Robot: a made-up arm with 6 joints. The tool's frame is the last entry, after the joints. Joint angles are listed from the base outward.
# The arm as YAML. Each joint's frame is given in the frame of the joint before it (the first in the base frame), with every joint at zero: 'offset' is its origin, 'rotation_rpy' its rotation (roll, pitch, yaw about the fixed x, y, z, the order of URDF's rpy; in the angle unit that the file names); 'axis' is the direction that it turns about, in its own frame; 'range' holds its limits. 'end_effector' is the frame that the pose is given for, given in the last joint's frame.
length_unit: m
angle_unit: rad
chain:
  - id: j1
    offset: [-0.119, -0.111, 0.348]
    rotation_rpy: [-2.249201, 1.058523, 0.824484]
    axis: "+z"
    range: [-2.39, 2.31]
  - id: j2
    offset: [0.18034, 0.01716, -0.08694]
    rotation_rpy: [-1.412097, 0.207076, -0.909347]
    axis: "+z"
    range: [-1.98, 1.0]
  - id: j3
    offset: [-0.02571, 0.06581, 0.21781]
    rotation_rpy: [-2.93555, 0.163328, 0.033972]
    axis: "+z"
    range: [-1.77, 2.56]
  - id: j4
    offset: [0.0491, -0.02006, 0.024]
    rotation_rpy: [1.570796, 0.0, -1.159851]
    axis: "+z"
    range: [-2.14, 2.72]
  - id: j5
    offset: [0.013, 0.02, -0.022]
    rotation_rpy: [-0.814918, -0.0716, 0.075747]
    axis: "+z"
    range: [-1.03, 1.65]
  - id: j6
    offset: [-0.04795, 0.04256, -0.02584]
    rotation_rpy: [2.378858, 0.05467, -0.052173]
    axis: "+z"
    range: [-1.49, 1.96]
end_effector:
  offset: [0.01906, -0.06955, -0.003]
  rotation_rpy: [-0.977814, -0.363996, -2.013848]
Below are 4 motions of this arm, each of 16 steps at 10 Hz.
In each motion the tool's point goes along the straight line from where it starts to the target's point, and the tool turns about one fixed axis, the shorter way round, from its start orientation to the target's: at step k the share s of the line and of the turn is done. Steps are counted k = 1, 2, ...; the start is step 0. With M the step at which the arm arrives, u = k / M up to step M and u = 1 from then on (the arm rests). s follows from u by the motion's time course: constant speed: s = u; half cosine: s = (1 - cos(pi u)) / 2; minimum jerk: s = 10 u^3 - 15 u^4 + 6 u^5.
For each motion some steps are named. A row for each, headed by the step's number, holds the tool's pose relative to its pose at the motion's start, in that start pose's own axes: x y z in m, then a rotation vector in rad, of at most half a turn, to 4 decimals.
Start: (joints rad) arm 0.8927 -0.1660 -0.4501 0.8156 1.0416 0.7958
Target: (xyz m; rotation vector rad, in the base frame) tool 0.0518 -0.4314 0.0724 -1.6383 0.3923 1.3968
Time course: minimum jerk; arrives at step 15
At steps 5, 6, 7, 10, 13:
5: -0.0047 -0.0072 -0.0109 -0.3536 -0.0187 0.0599
6: -0.0071 -0.0108 -0.0164 -0.5348 -0.0283 0.0905
7: -0.0098 -0.0149 -0.0227 -0.7373 -0.0390 0.1248
10: -0.0177 -0.0269 -0.0409 -1.3310 -0.0705 0.2254
13: -0.0220 -0.0334 -0.0508 -1.6522 -0.0875 0.2798

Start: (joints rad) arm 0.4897 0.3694 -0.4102 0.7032 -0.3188 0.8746
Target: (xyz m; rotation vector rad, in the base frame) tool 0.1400 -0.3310 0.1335 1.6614 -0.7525 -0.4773
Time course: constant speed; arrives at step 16
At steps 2, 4, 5, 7, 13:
2: -0.0039 -0.0015 0.0052 0.0414 -0.0871 0.0064
4: -0.0078 -0.0030 0.0104 0.0828 -0.1742 0.0127
5: -0.0098 -0.0037 0.0129 0.1035 -0.2177 0.0159
7: -0.0137 -0.0052 0.0181 0.1450 -0.3048 0.0223
13: -0.0255 -0.0097 0.0336 0.2692 -0.5661 0.0413

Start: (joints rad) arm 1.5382 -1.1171 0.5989 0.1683 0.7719 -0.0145
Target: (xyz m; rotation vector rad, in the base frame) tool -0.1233 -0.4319 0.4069 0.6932 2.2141 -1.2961
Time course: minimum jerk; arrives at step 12
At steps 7, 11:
7: -0.0090 0.0109 -0.0456 0.8298 -0.6355 0.5695
11: -0.0137 0.0166 -0.0694 1.2635 -0.9677 0.8672

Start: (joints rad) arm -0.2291 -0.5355 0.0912 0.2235 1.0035 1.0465
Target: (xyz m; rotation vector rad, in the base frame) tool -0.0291 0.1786 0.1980 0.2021 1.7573 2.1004
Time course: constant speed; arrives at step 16
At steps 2, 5, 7, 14, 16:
2: 0.0193 0.0149 0.0028 0.0065 0.0805 0.0070
5: 0.0482 0.0373 0.0070 0.0162 0.2012 0.0175
7: 0.0675 0.0523 0.0098 0.0227 0.2817 0.0245
14: 0.1349 0.1045 0.0197 0.0454 0.5634 0.0489
16: 0.1542 0.1195 0.0225 0.0519 0.6438 0.0559

